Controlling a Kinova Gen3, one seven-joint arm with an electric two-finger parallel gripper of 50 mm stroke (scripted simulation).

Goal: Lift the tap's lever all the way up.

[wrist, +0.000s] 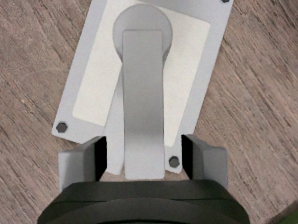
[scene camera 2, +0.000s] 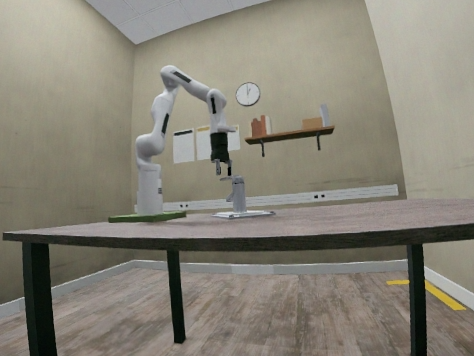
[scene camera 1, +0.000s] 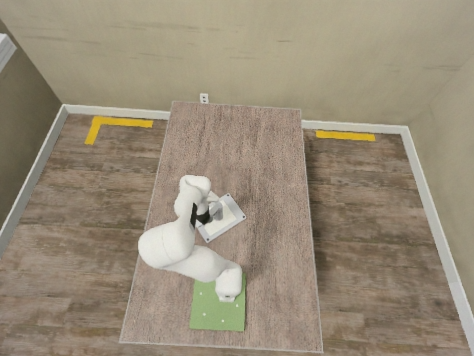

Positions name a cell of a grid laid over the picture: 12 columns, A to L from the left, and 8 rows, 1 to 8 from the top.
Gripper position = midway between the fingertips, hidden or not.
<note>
In view: the gripper (wrist: F6) and a tap (wrist: D4).
</note>
